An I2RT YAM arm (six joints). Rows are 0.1 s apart.
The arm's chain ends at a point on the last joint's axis. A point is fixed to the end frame.
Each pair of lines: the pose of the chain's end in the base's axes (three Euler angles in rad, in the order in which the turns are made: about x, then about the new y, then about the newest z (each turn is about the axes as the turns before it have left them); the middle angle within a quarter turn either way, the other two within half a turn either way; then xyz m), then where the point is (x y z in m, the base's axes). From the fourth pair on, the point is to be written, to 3 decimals.
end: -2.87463, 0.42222, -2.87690, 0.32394, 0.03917, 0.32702
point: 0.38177 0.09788 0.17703
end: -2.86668, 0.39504, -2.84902, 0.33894, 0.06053, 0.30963
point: 0.39284 0.12113 0.15893
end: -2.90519, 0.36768, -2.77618, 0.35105, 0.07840, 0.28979
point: 0.40172 0.13421 0.13615
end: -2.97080, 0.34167, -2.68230, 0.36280, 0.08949, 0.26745
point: 0.411 0.136 0.110
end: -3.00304, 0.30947, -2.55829, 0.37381, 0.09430, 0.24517
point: 0.419 0.137 0.086
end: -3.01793, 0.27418, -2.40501, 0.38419, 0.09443, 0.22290
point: 0.427 0.136 0.062
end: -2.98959, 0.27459, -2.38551, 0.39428, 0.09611, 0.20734
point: 0.437 0.142 0.048
